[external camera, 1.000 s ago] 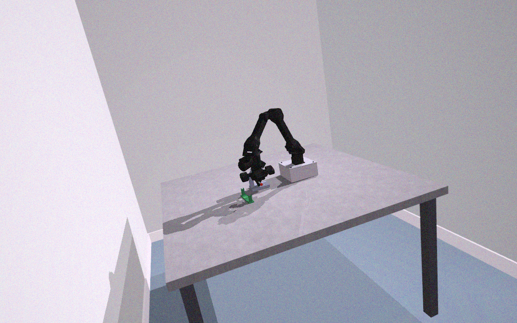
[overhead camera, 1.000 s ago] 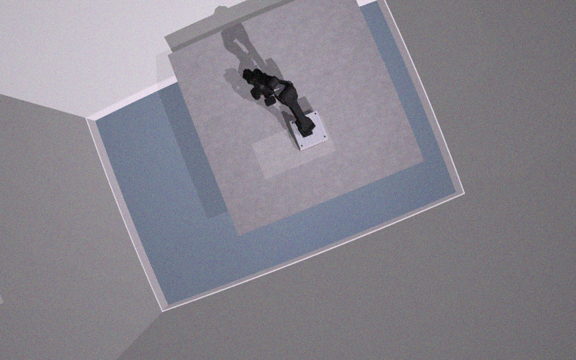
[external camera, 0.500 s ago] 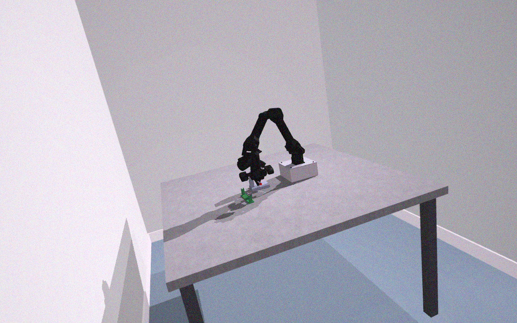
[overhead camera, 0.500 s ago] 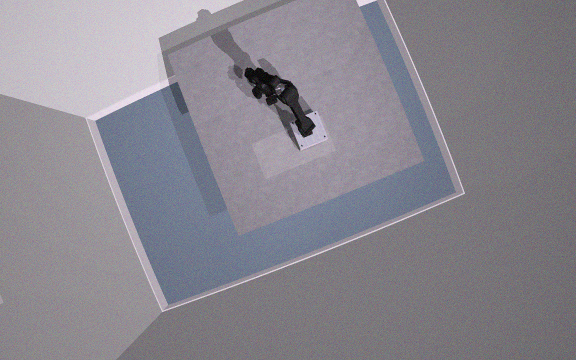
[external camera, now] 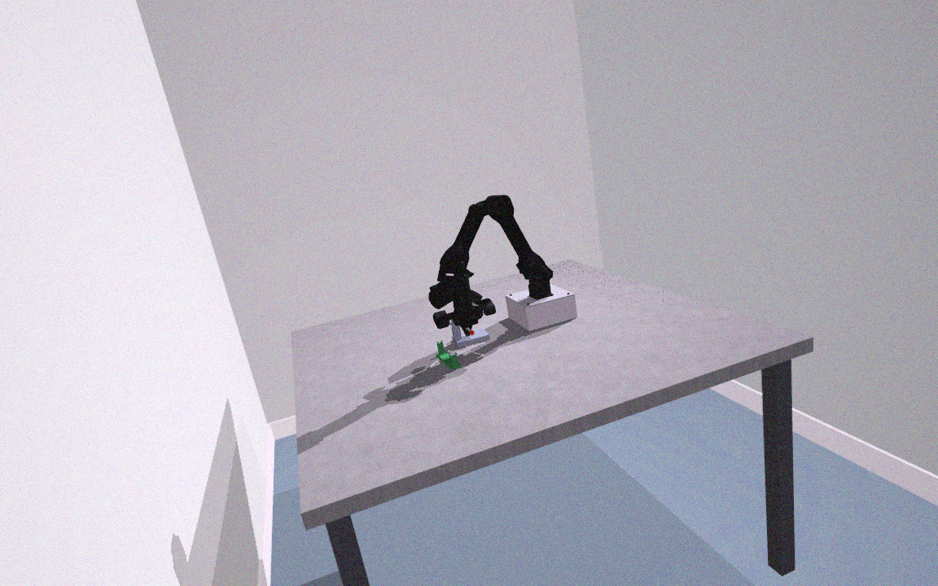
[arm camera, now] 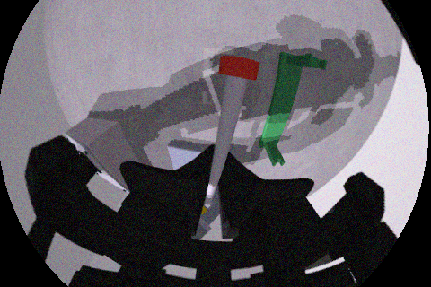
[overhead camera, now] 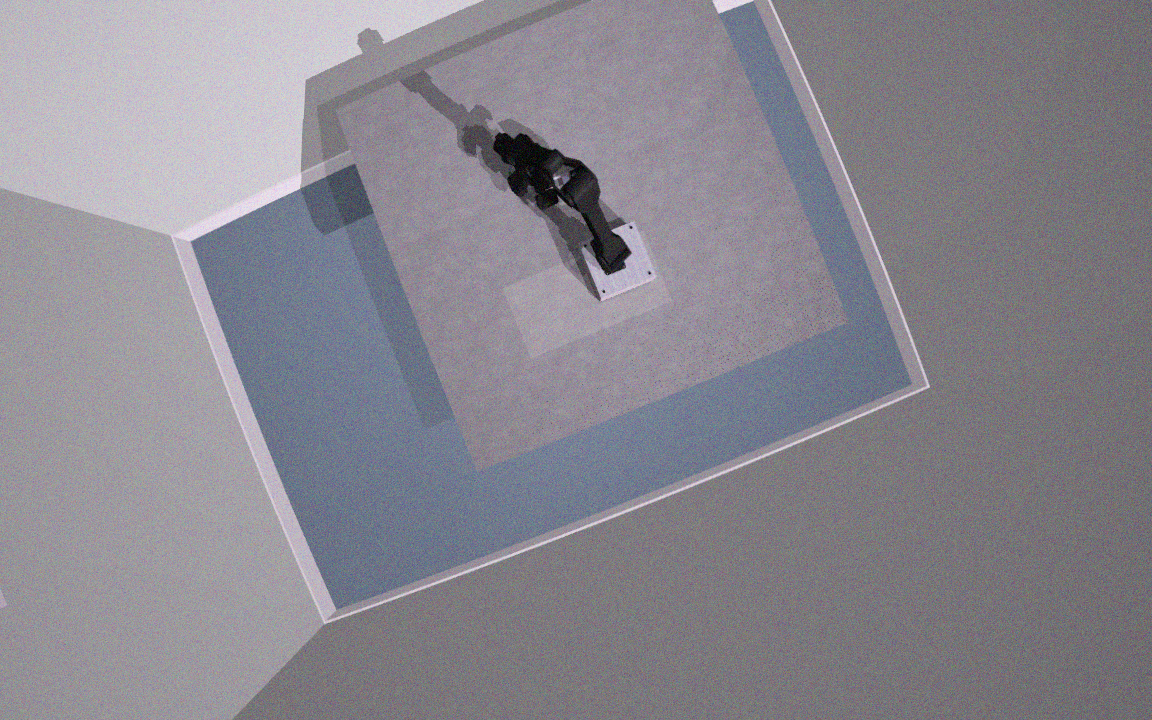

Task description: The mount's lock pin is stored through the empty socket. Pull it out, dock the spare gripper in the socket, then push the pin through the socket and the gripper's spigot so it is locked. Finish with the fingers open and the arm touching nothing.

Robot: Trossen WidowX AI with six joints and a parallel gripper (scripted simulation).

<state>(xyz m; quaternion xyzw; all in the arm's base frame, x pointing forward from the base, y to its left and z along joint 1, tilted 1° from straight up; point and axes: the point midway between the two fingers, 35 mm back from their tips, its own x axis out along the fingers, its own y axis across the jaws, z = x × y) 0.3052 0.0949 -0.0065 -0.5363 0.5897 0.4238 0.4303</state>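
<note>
The grey mount lies 20 mm behind my gripper tip and 80 mm to the right of it. The rest, counted from my gripper tip: spare gripper 30 mm behind, 90 mm to the right, 70 mm above; green cradle 80 mm ahead, 40 mm to the left, 30 mm below.
</note>
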